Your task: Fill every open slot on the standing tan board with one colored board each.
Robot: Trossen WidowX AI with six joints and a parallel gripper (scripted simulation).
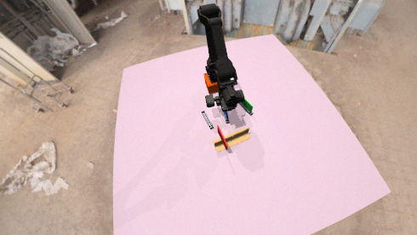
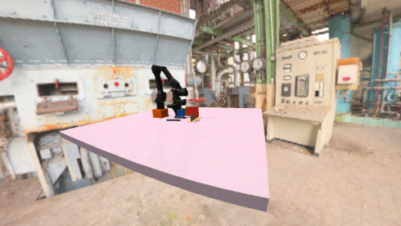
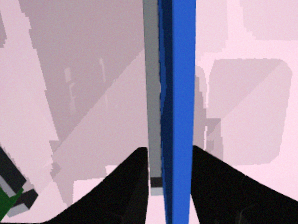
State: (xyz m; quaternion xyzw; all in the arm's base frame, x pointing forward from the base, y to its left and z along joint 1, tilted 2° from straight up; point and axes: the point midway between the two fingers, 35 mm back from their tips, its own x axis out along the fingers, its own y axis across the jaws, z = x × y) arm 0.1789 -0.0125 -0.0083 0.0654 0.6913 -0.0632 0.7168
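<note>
Right now my gripper tip is 17 cm short of the red board, 8 cm to the left of it and 4 cm below it. The rest, counted from my gripper tip: blue board 3 cm ahead, 1 cm to the right; tan board 17 cm ahead, 3 cm to the right; green board 3 cm ahead, 11 cm to the left.
</note>
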